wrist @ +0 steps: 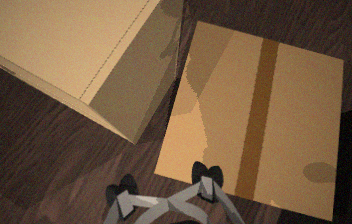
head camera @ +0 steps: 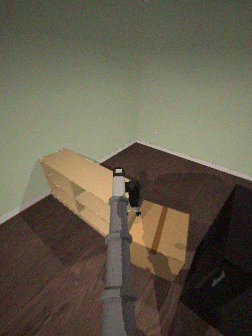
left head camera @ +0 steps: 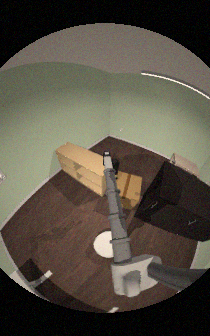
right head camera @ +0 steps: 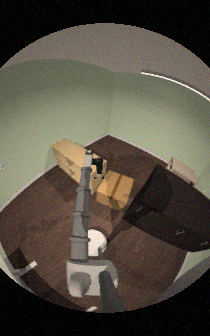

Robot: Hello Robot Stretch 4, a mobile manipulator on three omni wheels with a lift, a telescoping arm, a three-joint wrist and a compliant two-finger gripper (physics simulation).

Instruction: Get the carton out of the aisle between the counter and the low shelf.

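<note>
The tan carton, with a brown tape strip, stands on the floor between the dark counter and the low wooden shelf. A narrow gap separates the carton from the shelf's near end. My gripper is open and empty. In the wrist view its right finger overlaps the carton's near edge and its left finger shows over floor. The arm hides part of the shelf and of the carton's left side in the head view.
My extended arm reaches out toward the shelf and carton. A beige object shows at the counter's far side. A white disc is below the arm. Green walls meet in the corner behind.
</note>
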